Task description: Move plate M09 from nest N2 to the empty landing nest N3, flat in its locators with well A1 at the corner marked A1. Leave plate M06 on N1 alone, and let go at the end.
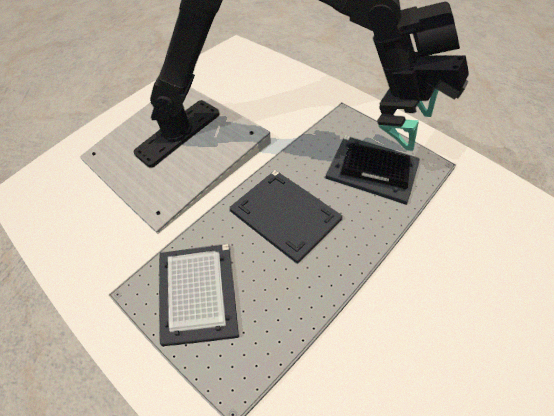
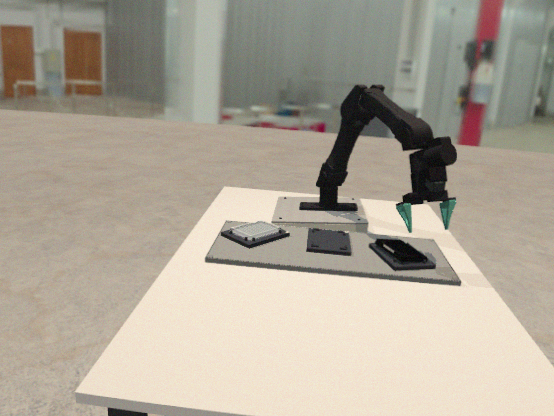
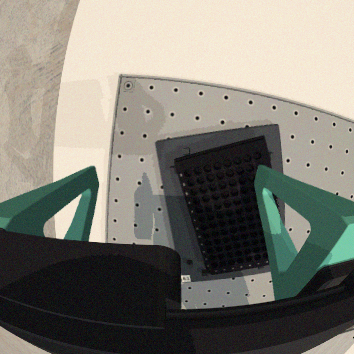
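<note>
A black well plate (image 1: 377, 162) (image 2: 401, 249) (image 3: 225, 200) sits on the right dark nest (image 1: 336, 172) (image 3: 167, 155); it looks skewed to the nest's edges, possibly tilted. That nest's corner label (image 3: 185, 278) reads A1. The middle nest (image 1: 285, 215) (image 2: 329, 241) is empty, with four corner locators and a pale corner label (image 1: 275, 173). A white well plate (image 1: 196, 290) (image 2: 256, 230) lies on the third nest (image 1: 231, 300). The plates' names are not readable. My gripper (image 1: 420, 132) (image 2: 428, 230) (image 3: 176, 173) is open and empty, above and beside the black plate, not touching it.
A perforated grey board (image 1: 270, 310) (image 2: 280, 262) bears the three nests. The arm's base stands on a grey mounting plate (image 1: 120, 165) (image 2: 285, 212) behind the board. Both are on a pale table (image 1: 425, 300) (image 2: 300, 340).
</note>
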